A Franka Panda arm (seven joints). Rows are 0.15 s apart.
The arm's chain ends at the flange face. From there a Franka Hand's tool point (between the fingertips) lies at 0.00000 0.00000 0.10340 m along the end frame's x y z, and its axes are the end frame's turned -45 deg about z.
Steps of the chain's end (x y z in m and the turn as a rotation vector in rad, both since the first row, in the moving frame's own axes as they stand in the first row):
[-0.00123 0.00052 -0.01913 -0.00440 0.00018 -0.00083]
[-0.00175 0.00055 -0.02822 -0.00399 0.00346 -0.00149]
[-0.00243 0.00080 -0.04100 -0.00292 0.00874 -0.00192]
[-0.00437 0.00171 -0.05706 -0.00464 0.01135 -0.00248]
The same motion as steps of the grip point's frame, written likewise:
[-0.00155 -0.00017 -0.01913 -0.00324 -0.00298 -0.00083]
[-0.00166 -0.00030 -0.02822 -0.00527 -0.00037 -0.00149]
[-0.00186 -0.00030 -0.04100 -0.00824 0.00412 -0.00192]
[-0.00381 -0.00071 -0.05707 -0.01131 0.00474 -0.00248]

